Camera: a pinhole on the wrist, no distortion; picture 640 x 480 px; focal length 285.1 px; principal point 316.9 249.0 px. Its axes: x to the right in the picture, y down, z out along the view. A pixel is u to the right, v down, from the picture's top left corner.
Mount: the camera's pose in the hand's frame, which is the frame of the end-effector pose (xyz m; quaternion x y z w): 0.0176 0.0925 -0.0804 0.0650 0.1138 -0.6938 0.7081
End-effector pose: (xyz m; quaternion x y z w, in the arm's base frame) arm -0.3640 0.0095 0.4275 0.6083 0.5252 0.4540 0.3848
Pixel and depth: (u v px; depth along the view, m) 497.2 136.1 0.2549
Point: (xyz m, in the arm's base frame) -0.2778 -0.0320 0.2567
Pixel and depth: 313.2 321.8 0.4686
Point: -0.0124 0.1832 0.3316
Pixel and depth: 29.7 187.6 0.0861
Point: -0.2945 -0.0096 0.5665
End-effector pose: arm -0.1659 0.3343 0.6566 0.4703 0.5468 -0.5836 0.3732
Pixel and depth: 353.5 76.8 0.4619
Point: -0.2384 -0.0378 0.8846
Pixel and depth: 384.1 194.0 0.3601
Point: -0.2717 0.0945 0.6940
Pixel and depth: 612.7 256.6 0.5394
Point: -0.7837 0.1168 0.7389
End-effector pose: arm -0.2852 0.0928 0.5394 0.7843 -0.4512 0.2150 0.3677
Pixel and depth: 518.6 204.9 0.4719
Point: 0.0110 -0.0125 0.2045
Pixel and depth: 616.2 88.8 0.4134
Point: 0.0048 0.1593 0.1083
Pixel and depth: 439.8 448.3 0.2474
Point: -0.1215 -0.0929 0.5766
